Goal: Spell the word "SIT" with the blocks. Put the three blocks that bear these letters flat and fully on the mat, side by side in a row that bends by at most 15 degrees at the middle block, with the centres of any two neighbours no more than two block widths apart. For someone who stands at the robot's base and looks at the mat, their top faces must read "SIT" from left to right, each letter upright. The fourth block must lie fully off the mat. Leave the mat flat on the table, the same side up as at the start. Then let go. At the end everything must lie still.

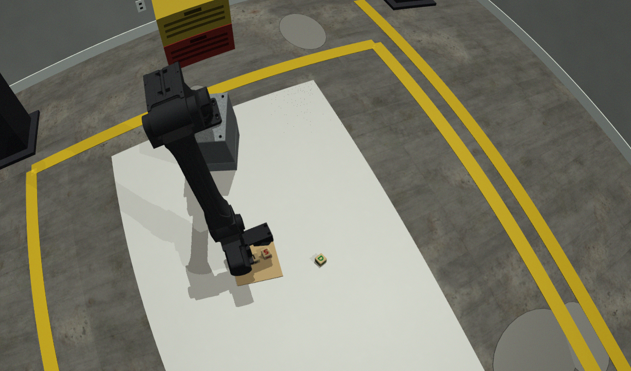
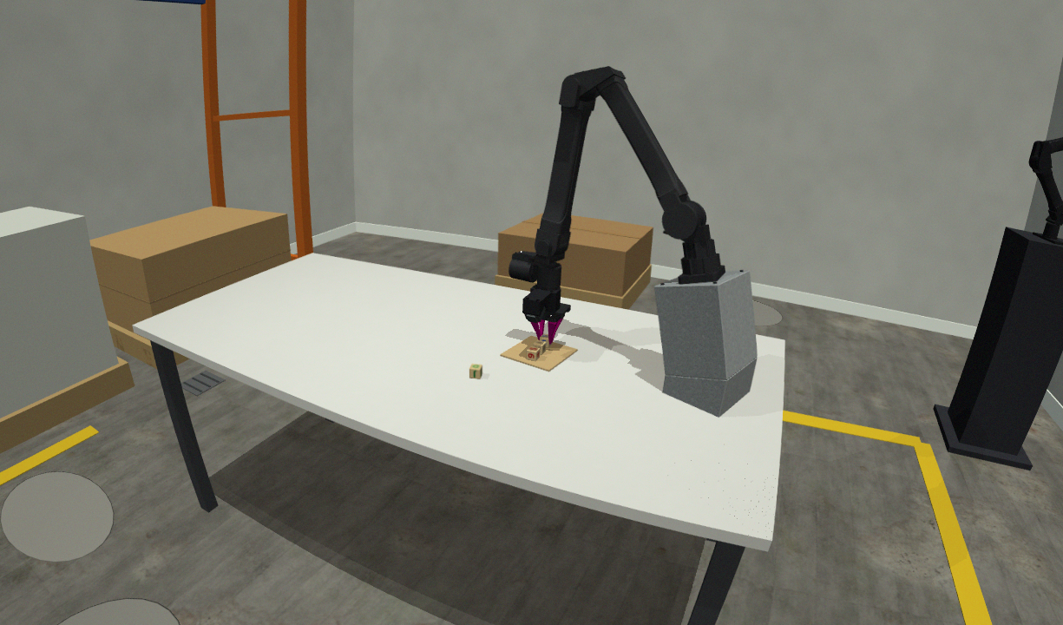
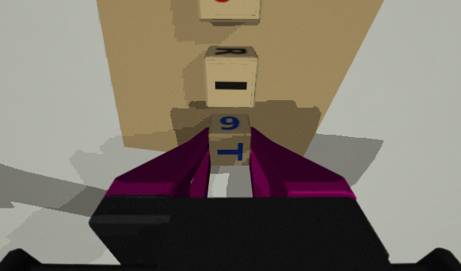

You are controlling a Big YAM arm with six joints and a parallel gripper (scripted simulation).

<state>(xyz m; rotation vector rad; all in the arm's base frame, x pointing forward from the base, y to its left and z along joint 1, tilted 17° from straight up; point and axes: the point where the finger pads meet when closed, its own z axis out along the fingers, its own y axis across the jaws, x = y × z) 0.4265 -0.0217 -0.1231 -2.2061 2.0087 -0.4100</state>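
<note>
Right now my hand is right at the T block. Round my hand: S block (10 mm behind, 80 mm to the left); I block (40 mm to the left); tan mat (40 mm to the left, 20 mm below).
</note>
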